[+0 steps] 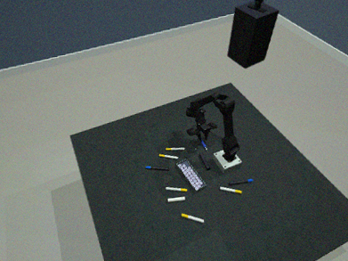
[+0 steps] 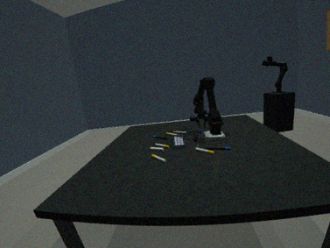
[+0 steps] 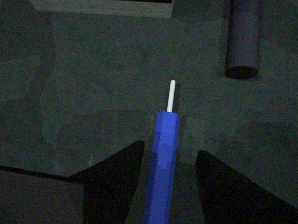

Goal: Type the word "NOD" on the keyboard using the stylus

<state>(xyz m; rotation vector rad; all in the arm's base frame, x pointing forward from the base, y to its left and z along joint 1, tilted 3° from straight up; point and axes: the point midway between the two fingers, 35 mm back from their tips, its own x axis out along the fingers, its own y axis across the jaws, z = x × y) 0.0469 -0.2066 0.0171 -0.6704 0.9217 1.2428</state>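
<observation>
Now: the blue stylus 3 cm below my gripper tip and 2 cm to the left of it. Also, from my gripper tip: thin white tip: 5 cm to the left, 3 cm below, 1 cm ahead.
</observation>
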